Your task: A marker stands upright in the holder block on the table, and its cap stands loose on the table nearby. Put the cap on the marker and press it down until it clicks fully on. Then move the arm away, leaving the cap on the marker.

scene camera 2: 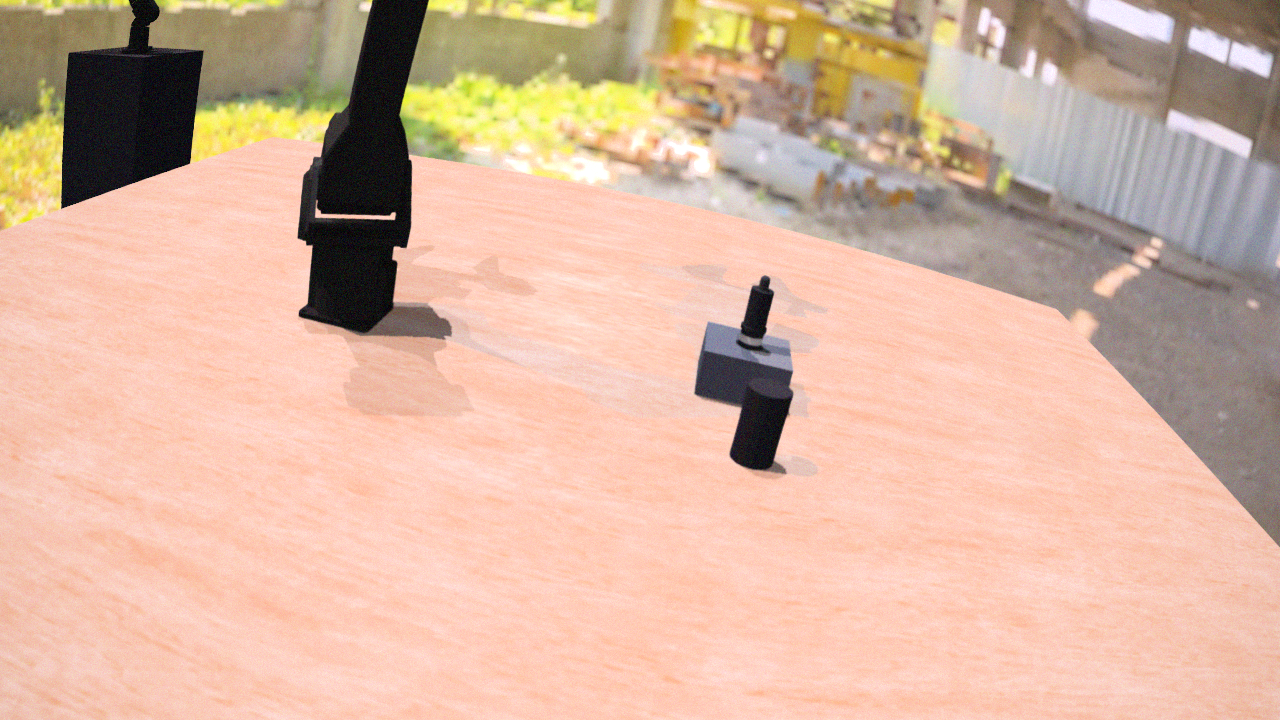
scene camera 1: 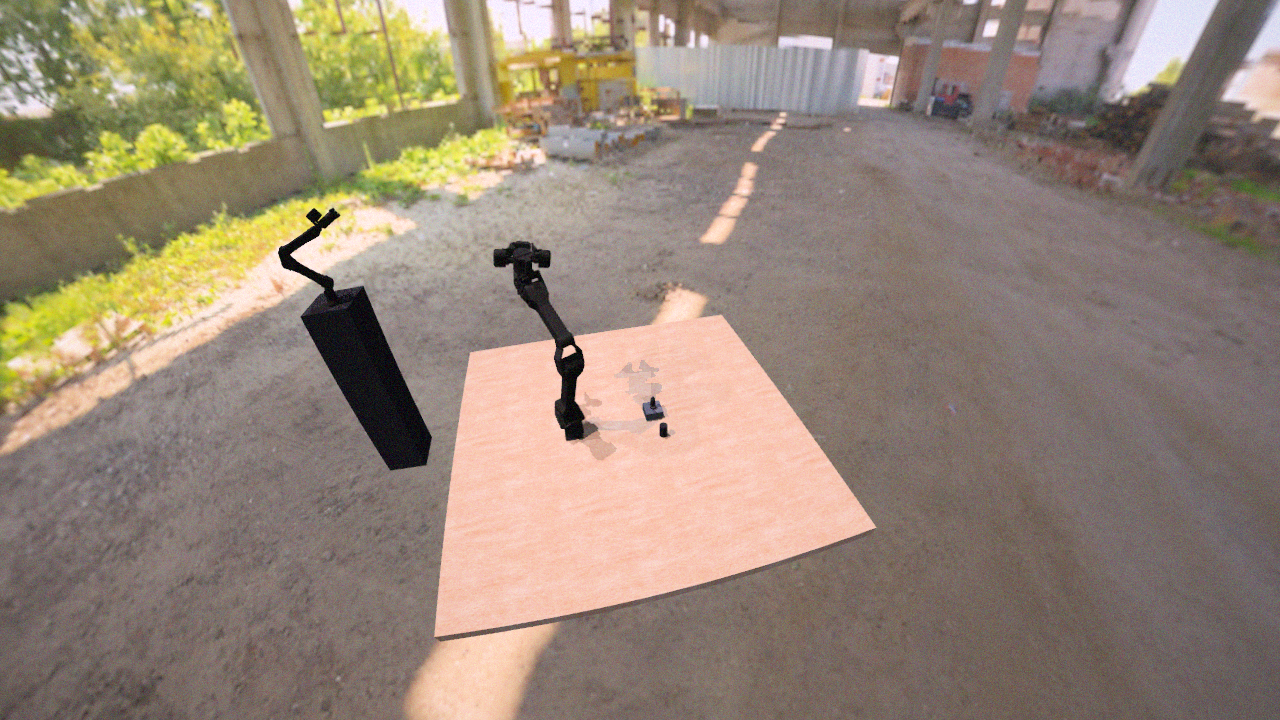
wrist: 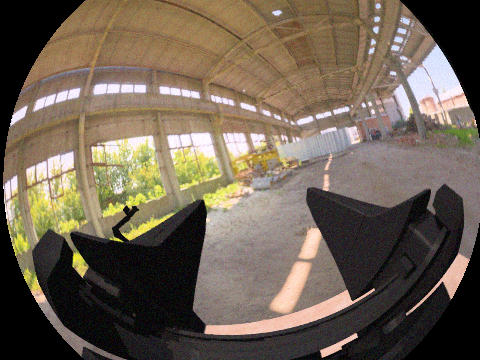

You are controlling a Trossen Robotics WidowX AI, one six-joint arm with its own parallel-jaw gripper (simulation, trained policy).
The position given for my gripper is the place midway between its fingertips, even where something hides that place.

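Observation:
Scene camera 1 has my gripper [scene camera 1: 521, 243] in it. You'd find a black cap [scene camera 2: 765, 408] in scene camera 2. And in the wrist view there's my gripper again [wrist: 257, 200], but the cap is out of frame in that wrist view.

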